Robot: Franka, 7 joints.
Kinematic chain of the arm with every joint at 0, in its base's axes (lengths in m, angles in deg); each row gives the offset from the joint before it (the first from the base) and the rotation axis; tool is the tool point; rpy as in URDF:
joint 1: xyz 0 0 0.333 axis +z
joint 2: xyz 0 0 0 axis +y
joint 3: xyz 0 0 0.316 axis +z
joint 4: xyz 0.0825 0 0 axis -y
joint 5: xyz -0.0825 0 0.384 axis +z
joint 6: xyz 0 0 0 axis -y
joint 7: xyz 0.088 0 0 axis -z
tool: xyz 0 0 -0.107 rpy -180 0 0
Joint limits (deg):
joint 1: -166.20..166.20
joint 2: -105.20..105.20
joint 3: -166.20..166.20
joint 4: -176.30..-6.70
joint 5: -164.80..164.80
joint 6: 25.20..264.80
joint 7: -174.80..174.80
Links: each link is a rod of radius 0.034 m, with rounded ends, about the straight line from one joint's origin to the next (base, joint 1, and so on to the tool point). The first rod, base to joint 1, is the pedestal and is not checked.
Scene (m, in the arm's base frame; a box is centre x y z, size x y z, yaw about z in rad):
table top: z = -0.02
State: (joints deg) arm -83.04 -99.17 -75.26 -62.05 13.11 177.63 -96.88
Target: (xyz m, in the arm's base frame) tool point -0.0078 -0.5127 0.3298
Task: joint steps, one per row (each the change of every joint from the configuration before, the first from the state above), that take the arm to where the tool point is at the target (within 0.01 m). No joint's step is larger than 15 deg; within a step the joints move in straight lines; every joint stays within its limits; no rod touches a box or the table.
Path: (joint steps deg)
1: 13.79 -0.09 -2.29 -12.87 0.41 -3.22 0.00
2: 13.79 -0.08 -2.29 -12.86 0.42 -3.22 0.00
3: 13.79 -0.09 -2.28 -12.87 0.41 -3.21 0.00
4: 13.79 -0.08 -2.29 -12.87 0.42 -3.22 0.00
5: 13.79 -0.09 -2.29 -12.86 0.41 -3.22 0.00
6: 13.79 -0.08 -2.29 -12.87 0.42 -3.22 0.00

